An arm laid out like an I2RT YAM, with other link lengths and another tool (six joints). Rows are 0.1 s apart.
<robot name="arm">
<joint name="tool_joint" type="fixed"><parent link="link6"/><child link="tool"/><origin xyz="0.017 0.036 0.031" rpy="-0.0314 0 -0.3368"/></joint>
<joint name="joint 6" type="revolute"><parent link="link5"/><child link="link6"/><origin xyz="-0.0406 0 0.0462" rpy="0 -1.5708 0"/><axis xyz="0 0 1"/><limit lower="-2.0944" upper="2.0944"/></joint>
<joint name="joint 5" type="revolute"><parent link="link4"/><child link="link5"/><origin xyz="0.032 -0.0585 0.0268" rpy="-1.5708 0 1.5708"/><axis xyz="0 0 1"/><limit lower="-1.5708" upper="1.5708"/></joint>
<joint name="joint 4" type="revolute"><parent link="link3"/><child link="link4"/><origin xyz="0.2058 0.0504 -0.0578" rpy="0 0 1.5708"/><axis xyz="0 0 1"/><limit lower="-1.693" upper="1.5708"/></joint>
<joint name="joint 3" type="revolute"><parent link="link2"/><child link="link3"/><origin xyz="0 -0.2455 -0.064" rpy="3.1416 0 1.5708"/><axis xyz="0 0 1"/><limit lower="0" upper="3.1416"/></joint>
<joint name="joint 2" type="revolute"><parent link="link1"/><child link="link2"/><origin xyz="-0.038 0.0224 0.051" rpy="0 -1.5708 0"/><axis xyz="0 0 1"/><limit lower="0" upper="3.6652"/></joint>
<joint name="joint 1" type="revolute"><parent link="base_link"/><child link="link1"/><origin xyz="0 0 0.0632" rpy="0 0 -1.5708"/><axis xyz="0 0 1"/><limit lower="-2.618" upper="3.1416"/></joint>
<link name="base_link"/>
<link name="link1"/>
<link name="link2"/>
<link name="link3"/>
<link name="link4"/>
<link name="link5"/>
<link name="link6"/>
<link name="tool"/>
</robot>
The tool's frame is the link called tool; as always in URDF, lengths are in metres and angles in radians.
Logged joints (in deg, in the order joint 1, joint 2, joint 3, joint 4, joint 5, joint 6), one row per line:
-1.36 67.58 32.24 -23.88 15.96 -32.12
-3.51 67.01 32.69 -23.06 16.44 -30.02
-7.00 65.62 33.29 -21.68 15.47 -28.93
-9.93 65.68 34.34 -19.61 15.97 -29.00
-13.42 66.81 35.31 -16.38 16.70 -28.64
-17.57 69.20 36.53 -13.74 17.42 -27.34
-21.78 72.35 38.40 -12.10 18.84 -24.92
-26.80 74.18 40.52 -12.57 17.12 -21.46
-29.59 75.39 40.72 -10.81 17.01 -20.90
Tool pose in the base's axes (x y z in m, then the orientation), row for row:
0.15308 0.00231 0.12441 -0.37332 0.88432 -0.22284 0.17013
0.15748 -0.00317 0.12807 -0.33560 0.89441 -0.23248 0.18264
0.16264 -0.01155 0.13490 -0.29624 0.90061 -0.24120 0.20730
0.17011 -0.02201 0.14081 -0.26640 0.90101 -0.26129 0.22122
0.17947 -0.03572 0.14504 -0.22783 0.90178 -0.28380 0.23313
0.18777 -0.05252 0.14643 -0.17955 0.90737 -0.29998 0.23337
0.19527 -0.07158 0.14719 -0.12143 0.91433 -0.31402 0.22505
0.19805 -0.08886 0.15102 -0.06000 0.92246 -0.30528 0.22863
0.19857 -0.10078 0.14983 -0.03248 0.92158 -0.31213 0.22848
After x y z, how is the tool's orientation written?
As a quaternion, x y z w.
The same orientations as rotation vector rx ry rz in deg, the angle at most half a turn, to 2 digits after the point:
-60.77 143.95 -36.27
-54.26 144.60 -37.59
-47.26 143.68 -38.48
-42.19 142.69 -41.38
-35.85 141.92 -44.66
-28.25 142.78 -47.20
-19.19 144.50 -49.63
-9.46 145.51 -48.16
-5.12 145.39 -49.24

